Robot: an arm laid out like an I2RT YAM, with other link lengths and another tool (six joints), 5 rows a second.
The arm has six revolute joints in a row. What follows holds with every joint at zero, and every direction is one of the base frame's. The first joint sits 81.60 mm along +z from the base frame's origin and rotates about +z. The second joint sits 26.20 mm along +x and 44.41 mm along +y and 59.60 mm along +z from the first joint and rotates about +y. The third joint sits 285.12 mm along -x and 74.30 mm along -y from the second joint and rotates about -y. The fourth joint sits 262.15 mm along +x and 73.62 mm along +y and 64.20 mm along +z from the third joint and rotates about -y. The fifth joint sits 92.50 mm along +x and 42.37 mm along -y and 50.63 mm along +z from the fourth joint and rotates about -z. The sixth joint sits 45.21 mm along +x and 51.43 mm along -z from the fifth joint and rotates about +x. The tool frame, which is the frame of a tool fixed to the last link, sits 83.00 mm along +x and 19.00 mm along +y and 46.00 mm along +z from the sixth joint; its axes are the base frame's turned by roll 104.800, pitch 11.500 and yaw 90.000 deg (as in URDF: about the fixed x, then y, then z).
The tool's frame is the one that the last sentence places.
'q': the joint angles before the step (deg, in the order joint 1, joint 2, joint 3, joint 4, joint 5, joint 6). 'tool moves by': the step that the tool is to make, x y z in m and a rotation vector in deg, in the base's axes. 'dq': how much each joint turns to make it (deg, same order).
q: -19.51 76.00 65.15 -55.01 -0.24 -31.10
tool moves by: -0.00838 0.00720 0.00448 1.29 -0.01 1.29
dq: 0.00 -1.56 -0.20 -1.80 -1.64 -0.69
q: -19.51 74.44 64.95 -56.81 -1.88 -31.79
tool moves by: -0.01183 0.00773 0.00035 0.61 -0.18 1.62
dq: 0.00 -2.51 -1.75 -0.84 -1.23 -1.23
